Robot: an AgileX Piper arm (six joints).
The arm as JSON. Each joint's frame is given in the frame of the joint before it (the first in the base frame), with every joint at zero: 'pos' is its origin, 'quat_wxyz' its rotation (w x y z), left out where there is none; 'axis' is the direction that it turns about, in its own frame. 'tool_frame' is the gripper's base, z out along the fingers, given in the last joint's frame.
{
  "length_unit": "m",
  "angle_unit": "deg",
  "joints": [
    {
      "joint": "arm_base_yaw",
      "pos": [
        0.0,
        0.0,
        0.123
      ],
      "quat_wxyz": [
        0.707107,
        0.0,
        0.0,
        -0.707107
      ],
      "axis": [
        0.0,
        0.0,
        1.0
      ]
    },
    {
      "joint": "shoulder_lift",
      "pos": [
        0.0,
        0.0,
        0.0
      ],
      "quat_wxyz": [
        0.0,
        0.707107,
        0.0,
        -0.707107
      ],
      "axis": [
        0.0,
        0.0,
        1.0
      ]
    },
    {
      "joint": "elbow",
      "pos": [
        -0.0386,
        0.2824,
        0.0
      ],
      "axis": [
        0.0,
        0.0,
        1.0
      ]
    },
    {
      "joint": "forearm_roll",
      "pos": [
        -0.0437,
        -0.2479,
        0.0
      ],
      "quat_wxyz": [
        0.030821,
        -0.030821,
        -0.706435,
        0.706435
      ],
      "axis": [
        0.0,
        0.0,
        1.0
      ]
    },
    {
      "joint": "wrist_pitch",
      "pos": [
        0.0,
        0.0,
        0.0
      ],
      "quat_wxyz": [
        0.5,
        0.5,
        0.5,
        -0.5
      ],
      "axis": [
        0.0,
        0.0,
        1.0
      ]
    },
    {
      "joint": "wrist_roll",
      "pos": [
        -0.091,
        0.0,
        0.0
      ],
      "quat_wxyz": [
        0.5,
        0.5,
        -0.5,
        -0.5
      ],
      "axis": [
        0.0,
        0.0,
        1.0
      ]
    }
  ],
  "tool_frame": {
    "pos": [
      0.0,
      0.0,
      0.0
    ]
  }
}
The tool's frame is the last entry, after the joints.
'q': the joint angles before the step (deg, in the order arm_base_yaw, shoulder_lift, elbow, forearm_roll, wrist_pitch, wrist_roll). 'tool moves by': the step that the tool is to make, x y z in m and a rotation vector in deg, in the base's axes. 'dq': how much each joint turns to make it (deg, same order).
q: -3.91 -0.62 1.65 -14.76 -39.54 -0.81
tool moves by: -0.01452 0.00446 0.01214 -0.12 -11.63 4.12
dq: -0.01 -0.01 0.00 0.00 -12.26 1.37
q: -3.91 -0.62 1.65 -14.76 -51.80 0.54
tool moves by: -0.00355 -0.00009 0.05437 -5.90 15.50 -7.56
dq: 0.00 0.12 -17.42 -20.63 31.96 14.06
